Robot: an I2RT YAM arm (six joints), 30 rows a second.
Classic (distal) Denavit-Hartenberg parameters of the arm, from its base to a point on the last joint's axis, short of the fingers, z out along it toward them. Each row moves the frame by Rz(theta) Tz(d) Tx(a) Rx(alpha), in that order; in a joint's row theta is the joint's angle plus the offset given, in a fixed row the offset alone. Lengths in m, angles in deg.
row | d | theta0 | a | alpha
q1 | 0.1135 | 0 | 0.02 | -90
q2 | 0 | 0 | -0.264 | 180
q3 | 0 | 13.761 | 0.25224 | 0
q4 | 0 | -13.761 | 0.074 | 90
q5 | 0 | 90 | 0 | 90
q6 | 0.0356 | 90 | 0 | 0
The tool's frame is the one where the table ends.
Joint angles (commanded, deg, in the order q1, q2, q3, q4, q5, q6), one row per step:
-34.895, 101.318, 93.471, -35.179, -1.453, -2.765
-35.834, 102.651, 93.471, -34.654, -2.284, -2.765
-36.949, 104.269, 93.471, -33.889, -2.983, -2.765
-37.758, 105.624, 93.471, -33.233, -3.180, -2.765
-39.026, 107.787, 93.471, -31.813, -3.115, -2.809
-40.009, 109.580, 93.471, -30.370, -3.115, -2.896
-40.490, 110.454, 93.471, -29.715, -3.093, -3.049
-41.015, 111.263, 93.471, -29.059, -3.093, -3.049
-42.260, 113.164, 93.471, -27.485, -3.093, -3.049
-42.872, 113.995, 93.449, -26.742, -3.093, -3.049
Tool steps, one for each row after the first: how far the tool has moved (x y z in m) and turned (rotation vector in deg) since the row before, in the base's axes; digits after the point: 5 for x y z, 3 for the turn. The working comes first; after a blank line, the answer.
Tool pose at each row, in the base's axes (x y z in m, rotation vector in deg; the steps are taken from these numbers as rounded here):
0.33091, -0.22970, 0.32358, 36.404, 129.083, -17.201
0.33184, -0.23788, 0.31535, 37.271, 129.571, -16.454
0.33266, -0.24789, 0.30535, 38.442, 130.034, -15.904
0.33340, -0.25573, 0.29684, 39.493, 130.443, -15.814
0.33433, -0.26850, 0.28346, 41.187, 130.778, -16.230
0.33515, -0.27879, 0.27246, 42.347, 130.837, -16.595
0.33529, -0.28374, 0.26695, 42.819, 130.956, -16.829
0.33497, -0.28880, 0.26187, 43.482, 130.931, -17.010
0.33374, -0.30066, 0.24980, 45.045, 130.827, -17.449
0.33267, -0.30621, 0.24439, 45.796, 130.723, -17.683

0.00093, -0.00818, -0.00823, 0.934, 0.328, -0.335
0.00082, -0.01001, -0.01000, 0.899, 0.397, -0.614
0.00074, -0.00784, -0.00851, 0.535, 0.471, -0.670
0.00093, -0.01277, -0.01338, 0.400, 0.629, -1.282
0.00082, -0.01029, -0.01100, 0.173, 0.304, -0.920
0.00014, -0.00495, -0.00551, 0.043, 0.239, -0.385
-0.00032, -0.00506, -0.00508, 0.100, 0.116, -0.525
-0.00123, -0.01186, -0.01207, 0.218, 0.245, -1.245
-0.00107, -0.00555, -0.00541, 0.074, 0.080, -0.612

